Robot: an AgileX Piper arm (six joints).
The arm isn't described. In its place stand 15 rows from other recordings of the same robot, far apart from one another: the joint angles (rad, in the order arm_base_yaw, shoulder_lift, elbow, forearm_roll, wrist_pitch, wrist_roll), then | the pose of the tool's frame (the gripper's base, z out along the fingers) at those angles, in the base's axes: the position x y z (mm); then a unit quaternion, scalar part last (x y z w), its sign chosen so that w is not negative.
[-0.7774 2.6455 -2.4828 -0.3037 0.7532 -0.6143] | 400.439, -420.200, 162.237, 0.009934, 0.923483, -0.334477, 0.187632
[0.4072 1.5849 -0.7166 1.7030 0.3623 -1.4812] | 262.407, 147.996, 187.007, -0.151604, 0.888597, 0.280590, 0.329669
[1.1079 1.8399 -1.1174 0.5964 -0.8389 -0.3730] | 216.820, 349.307, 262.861, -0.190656, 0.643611, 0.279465, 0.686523
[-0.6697 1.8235 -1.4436 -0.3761 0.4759 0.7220] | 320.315, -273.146, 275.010, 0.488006, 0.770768, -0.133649, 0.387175
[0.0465 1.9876 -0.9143 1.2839 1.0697 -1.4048] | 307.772, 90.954, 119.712, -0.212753, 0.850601, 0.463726, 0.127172
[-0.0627 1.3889 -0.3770 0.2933 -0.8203 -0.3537] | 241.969, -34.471, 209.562, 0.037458, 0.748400, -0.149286, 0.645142
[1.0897 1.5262 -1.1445 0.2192 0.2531 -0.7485] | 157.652, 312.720, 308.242, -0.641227, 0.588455, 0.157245, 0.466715
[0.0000 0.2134 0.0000 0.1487 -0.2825 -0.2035] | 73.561, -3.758, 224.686, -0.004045, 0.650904, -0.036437, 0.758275
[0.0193 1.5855 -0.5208 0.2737 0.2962 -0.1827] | 228.464, 11.591, 122.738, 0.023739, 0.987165, 0.046532, 0.150921
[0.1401 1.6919 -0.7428 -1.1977 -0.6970 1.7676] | 303.290, 97.705, 183.537, 0.070929, 0.842513, 0.433596, 0.311665
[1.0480 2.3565 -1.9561 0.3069 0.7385 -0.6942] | 242.804, 458.395, 162.682, -0.677380, 0.678474, 0.171085, 0.227066
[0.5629 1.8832 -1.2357 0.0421 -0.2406 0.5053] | 367.538, 230.836, 236.613, -0.003838, 0.810687, 0.304818, 0.499858
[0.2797 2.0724 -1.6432 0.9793 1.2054 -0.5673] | 391.878, 185.964, 233.110, -0.214130, 0.871425, 0.435170, 0.073445
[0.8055 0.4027 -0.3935 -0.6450 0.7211 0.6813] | 78.336, 29.411, 268.121, -0.171689, 0.839193, 0.071017, 0.511112
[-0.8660 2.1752 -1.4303 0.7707 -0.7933 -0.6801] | 278.576, -397.270, 195.342, 0.430148, 0.571898, -0.471420, 0.515431
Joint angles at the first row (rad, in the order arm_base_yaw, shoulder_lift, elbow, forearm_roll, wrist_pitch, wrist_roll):
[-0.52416, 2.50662, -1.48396, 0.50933, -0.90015, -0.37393]
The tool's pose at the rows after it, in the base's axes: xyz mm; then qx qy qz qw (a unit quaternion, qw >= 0):
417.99, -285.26, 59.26, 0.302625, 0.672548, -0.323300, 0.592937
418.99, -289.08, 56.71, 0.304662, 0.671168, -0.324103, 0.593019
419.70, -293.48, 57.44, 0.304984, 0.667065, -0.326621, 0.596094
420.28, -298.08, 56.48, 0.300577, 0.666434, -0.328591, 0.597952
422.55, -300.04, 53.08, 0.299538, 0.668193, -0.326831, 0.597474
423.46, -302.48, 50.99, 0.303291, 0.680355, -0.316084, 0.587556
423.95, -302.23, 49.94, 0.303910, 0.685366, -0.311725, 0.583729
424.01, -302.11, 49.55, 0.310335, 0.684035, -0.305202, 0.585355
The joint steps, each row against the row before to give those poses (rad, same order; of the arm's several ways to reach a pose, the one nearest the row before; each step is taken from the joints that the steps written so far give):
[-0.00628, 0.01951, -0.02856, -0.00163, 0.00230, 0.00002]
[-0.00572, 0.01434, -0.02013, 0.00001, 0.00430, -0.00003]
[-0.00720, 0.00786, -0.01828, -0.00413, -0.00003, 0.00001]
[-0.00919, 0.01110, -0.01836, -0.01591, 0.00350, 0.00001]
[-0.00194, 0.01551, -0.02080, -0.00427, 0.00977, 0.00000]
[-0.00569, 0.00181, -0.01200, 0.00002, 0.04917, -0.00002]
[-0.00002, 0.00001, -0.00150, -0.00001, 0.01670, 0.00000]
[0.00000, -0.00002, 0.00004, -0.00001, 0.00445, 0.01826]

